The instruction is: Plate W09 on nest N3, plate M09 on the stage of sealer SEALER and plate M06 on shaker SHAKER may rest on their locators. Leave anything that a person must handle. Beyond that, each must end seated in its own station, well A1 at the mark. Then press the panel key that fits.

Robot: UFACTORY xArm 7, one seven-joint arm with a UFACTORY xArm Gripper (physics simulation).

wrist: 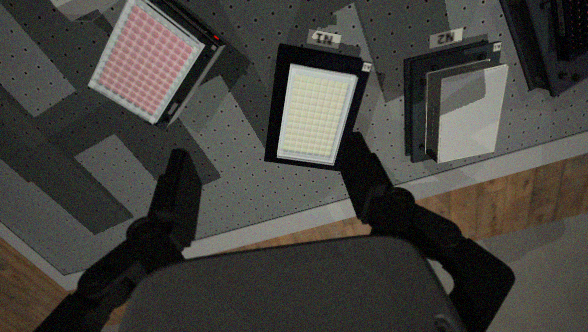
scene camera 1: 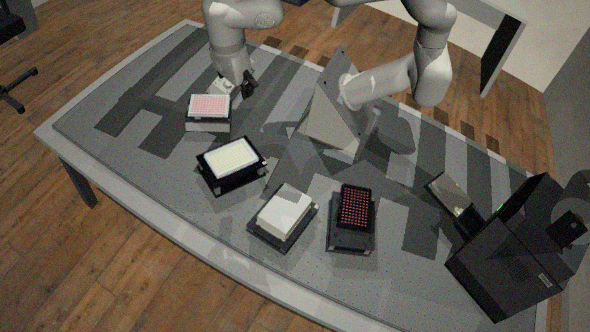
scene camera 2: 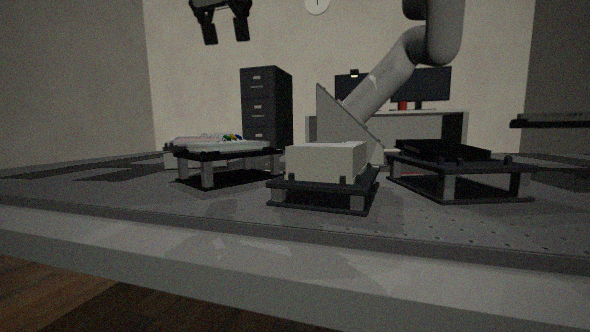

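My gripper point(scene camera 1: 247, 85) point(scene camera 2: 226, 41) point(wrist: 270, 158) is open and empty, high above the table near the pink-welled plate. That plate point(scene camera 1: 209, 105) point(wrist: 147, 62), apparently M06, lies on the shaker point(scene camera 1: 207, 125), a pale box with a black top. The dark plate with red wells point(scene camera 1: 355, 205) point(scene camera 2: 440, 149), apparently W09, lies toward the back of nest N3 point(scene camera 1: 350, 241) and looks slightly tilted in scene camera 2. A pale plate point(scene camera 1: 450, 194), apparently M09, lies on the stage beside the dark sealer point(scene camera 1: 505, 270). Exact seating and A1 corners are unclear. The panel point(scene camera 1: 219, 86) is partly hidden; its coloured keys point(scene camera 2: 232, 137) show.
A yellow-welled plate point(scene camera 1: 231, 157) point(wrist: 319, 115) sits on nest N1 point(wrist: 280, 65). A white block-like plate point(scene camera 1: 285, 212) point(scene camera 2: 325, 162) point(wrist: 472, 115) stands on nest N2 point(wrist: 415, 105). The angled arm mount point(scene camera 1: 330, 120) rises behind the nests. A second arm segment point(scene camera 1: 380, 82) extends from it.
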